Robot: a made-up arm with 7 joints. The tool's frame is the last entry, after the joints. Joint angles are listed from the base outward. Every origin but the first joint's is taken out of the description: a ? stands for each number. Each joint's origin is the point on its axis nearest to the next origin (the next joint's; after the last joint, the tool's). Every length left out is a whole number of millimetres.
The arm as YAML. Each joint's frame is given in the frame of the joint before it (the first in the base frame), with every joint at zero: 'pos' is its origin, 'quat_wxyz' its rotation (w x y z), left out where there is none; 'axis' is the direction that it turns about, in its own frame. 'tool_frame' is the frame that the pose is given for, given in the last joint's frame.
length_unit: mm
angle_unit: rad
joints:
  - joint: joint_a
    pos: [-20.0, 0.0, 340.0]
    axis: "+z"
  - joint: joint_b
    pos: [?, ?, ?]
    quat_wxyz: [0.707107, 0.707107, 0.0, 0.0]
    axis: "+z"
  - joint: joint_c
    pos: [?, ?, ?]
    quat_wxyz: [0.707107, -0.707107, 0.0, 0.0]
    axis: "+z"
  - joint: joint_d
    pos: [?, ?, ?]
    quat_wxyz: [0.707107, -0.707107, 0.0, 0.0]
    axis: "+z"
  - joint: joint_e
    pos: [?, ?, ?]
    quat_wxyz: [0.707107, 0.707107, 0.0, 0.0]
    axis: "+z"
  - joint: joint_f
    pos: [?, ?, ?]
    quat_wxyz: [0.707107, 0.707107, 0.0, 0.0]
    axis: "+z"
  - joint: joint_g
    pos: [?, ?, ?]
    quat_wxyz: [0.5, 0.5, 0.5, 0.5]
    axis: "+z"
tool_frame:
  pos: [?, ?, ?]
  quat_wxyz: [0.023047, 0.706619, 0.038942, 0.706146]
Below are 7 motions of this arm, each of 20 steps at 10 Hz.
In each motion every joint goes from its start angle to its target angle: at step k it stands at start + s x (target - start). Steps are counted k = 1, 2, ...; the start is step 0. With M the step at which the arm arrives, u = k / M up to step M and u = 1 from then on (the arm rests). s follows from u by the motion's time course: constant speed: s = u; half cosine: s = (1 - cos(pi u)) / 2; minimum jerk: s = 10 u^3 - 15 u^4 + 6 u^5.
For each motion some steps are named. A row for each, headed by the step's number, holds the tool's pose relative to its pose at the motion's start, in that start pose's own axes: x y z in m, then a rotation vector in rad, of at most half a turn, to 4 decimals.
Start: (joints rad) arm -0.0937 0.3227 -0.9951 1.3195 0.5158 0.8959 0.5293
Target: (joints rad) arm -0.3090 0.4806 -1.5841 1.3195 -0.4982 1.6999 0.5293
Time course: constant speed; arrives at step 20
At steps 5, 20:
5: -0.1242 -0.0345 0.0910 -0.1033 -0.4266 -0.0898
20: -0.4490 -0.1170 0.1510 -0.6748 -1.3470 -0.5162

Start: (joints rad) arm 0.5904 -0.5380 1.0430 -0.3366 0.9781 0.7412 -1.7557
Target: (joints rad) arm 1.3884 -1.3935 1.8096 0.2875 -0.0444 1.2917 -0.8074
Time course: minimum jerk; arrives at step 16
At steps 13, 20:
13: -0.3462 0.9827 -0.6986 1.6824 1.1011 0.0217
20: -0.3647 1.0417 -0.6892 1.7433 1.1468 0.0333

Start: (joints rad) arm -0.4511 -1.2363 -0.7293 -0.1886 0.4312 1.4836 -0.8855
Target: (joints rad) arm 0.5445 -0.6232 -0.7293 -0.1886 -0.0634 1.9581 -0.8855
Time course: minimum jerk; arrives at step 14
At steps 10, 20:
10: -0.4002 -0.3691 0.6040 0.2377 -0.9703 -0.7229
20: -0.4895 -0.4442 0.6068 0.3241 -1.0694 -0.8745

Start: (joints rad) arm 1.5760 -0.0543 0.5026 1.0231 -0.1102 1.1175 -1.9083
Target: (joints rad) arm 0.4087 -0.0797 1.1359 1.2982 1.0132 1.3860 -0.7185
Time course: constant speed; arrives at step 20
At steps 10, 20:
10: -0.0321 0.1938 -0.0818 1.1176 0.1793 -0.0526
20: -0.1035 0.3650 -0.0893 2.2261 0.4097 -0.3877

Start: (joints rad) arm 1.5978 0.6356 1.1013 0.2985 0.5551 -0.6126 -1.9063
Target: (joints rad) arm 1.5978 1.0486 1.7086 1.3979 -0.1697 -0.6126 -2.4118
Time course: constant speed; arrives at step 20
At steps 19, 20:
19: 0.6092 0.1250 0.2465 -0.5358 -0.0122 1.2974
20: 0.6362 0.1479 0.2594 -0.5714 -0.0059 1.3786

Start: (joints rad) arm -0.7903 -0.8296 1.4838 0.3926 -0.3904 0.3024 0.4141
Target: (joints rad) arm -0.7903 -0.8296 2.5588 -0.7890 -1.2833 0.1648 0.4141
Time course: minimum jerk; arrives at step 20
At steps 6, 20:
6: -0.1215 -0.0392 0.0261 0.0581 -0.1471 0.0821
20: -0.1995 -0.6368 -0.0818 0.9530 -0.2313 0.2438

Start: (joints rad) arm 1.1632 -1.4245 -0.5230 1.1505 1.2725 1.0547 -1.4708
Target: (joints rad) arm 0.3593 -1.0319 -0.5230 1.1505 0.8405 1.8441 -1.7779
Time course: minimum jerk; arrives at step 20
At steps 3, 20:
3: -0.0123 -0.0184 -0.0066 0.0022 -0.0033 -0.0323
20: -0.6225 -0.3657 -0.4321 0.0007 0.3629 -1.2405

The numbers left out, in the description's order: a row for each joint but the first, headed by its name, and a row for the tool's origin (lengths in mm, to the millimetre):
joint_b: -10.0 -110.0 0.0
joint_c: -30.0 530.0 0.0
joint_d: 10.0 100.0 0.0
joint_e: -40.0 -450.0 0.0
joint_f: 0.0 -100.0 0.0
joint_g: 60.0 170.0 0.0
tool: -30.0 0.0 0.0

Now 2 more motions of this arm.
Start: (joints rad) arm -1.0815 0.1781 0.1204 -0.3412 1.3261 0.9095 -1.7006
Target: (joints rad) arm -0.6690 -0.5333 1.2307 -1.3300 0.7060 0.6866 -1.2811
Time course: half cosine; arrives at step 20
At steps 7, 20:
7: -0.1256 -0.0630 -0.1126 0.2552 -0.0752 -0.2014
20: -0.7995 0.1466 -0.5218 0.8474 0.2846 -1.0273

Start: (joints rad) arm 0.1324 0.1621 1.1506 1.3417 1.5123 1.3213 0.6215
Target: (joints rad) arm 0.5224 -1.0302 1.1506 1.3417 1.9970 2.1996 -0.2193
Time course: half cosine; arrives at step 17
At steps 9, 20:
9: 0.0196 -0.1557 0.3069 0.4715 -0.4252 -0.1161
20: 0.0339 -0.4038 0.3986 0.7206 -0.7202 -0.7640

